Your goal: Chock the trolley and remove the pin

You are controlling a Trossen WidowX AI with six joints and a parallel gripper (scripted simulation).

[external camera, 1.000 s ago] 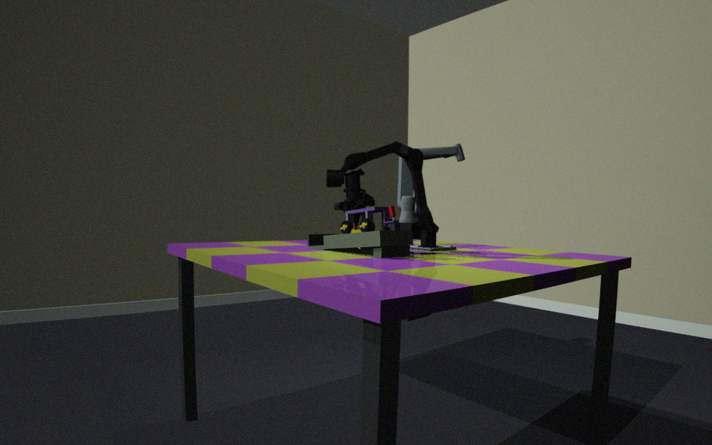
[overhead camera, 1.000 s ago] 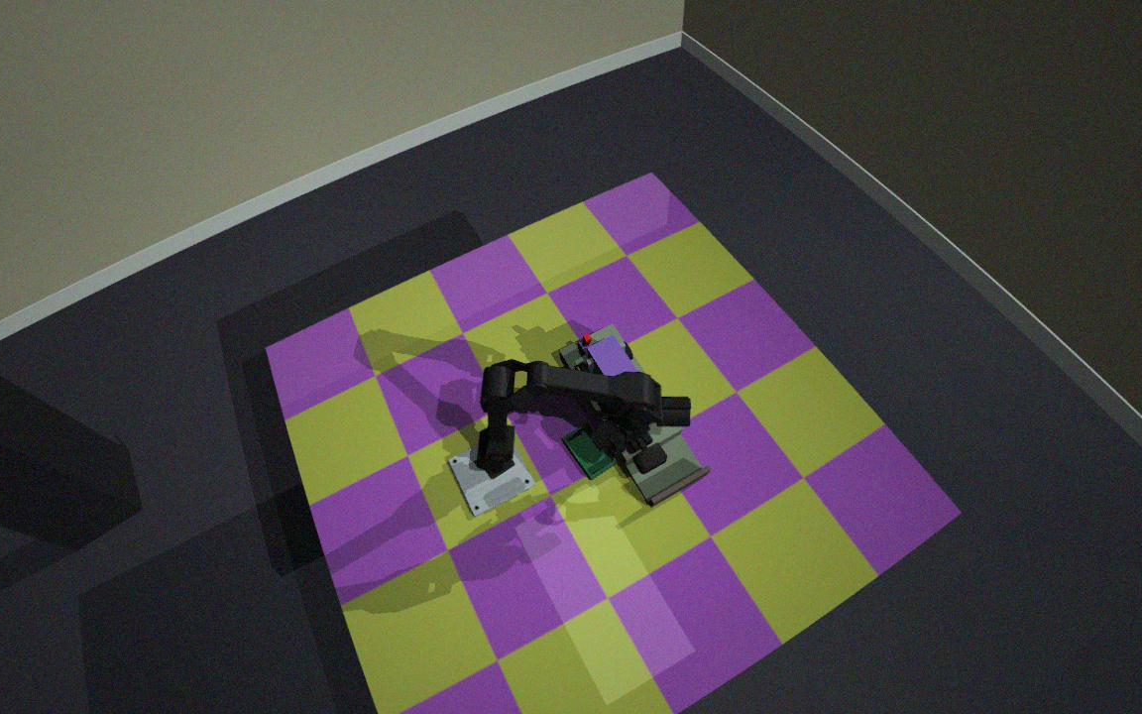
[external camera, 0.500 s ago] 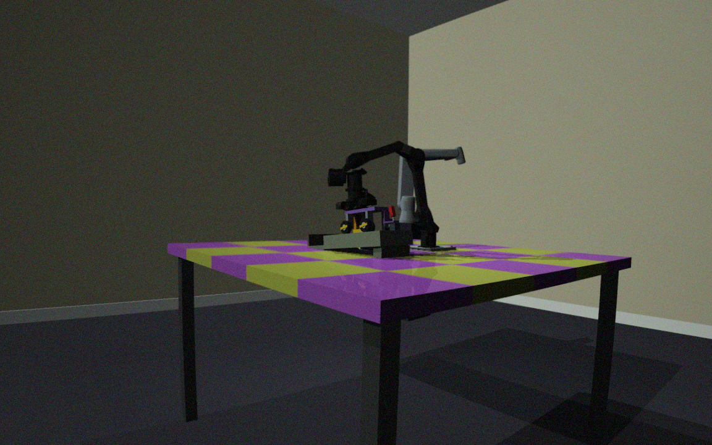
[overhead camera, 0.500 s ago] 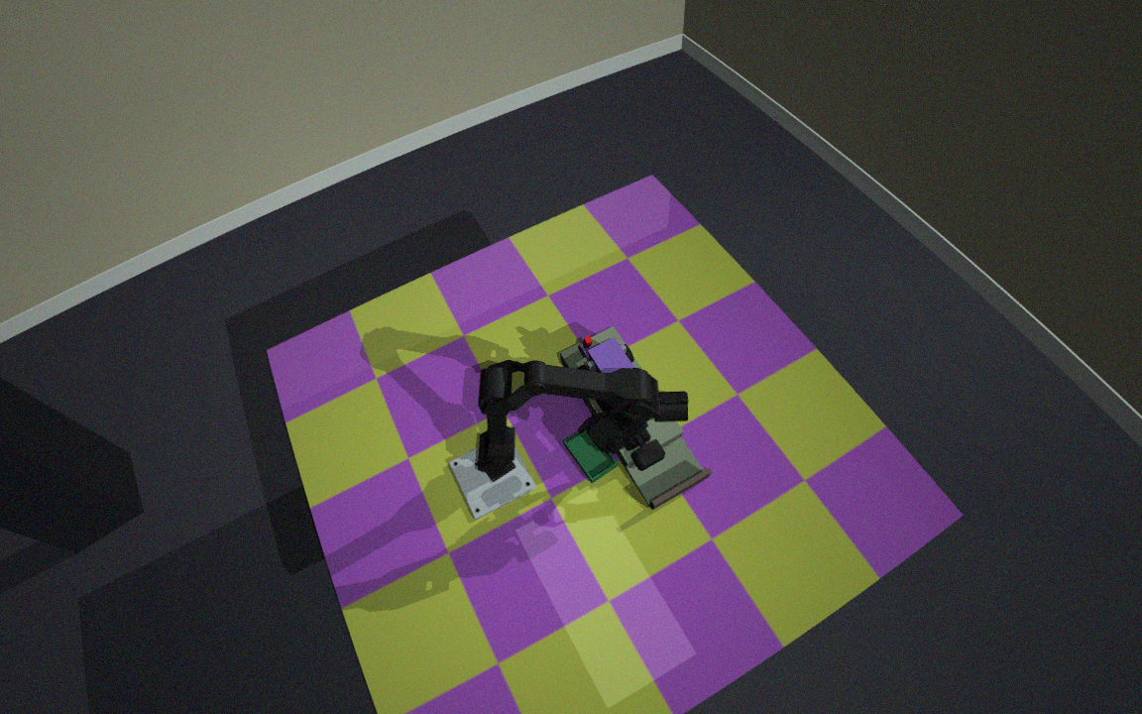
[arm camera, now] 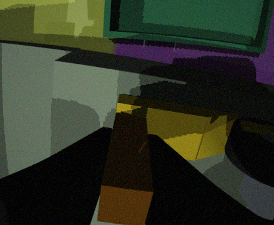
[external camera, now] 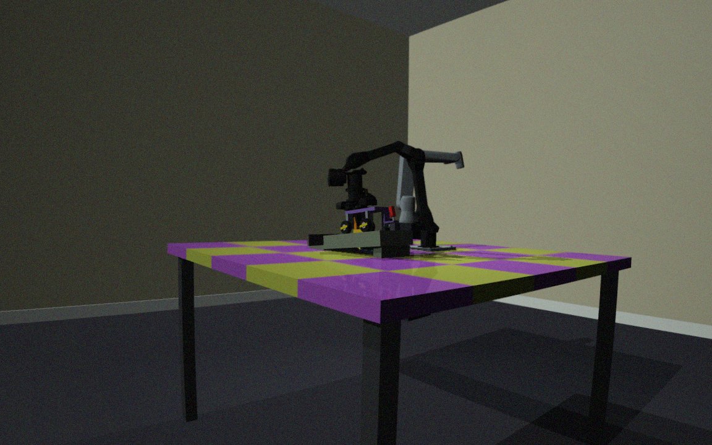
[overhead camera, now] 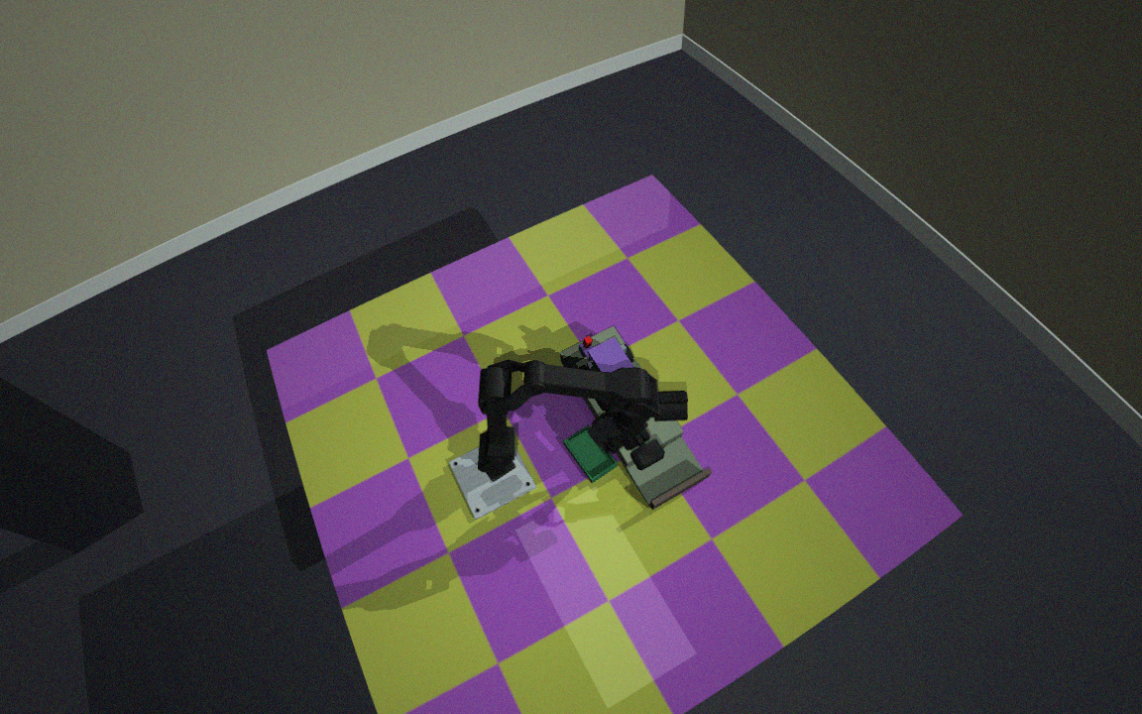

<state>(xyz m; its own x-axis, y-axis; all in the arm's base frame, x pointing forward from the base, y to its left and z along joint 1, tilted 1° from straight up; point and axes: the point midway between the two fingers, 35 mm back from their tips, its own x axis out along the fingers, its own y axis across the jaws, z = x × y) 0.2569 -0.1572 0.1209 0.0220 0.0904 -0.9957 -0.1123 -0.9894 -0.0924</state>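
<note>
My gripper tip is now 20 mm to the right of the yellow chock and 10 mm above it. The rest, counted from my gripper tip: green tray (70 mm behind, 50 mm to the left, 100 mm below); raised lip (40 mm ahead, 150 mm to the right, 60 mm below); purple trolley (70 mm ahead, 120 mm to the left, 20 mm above).
</note>
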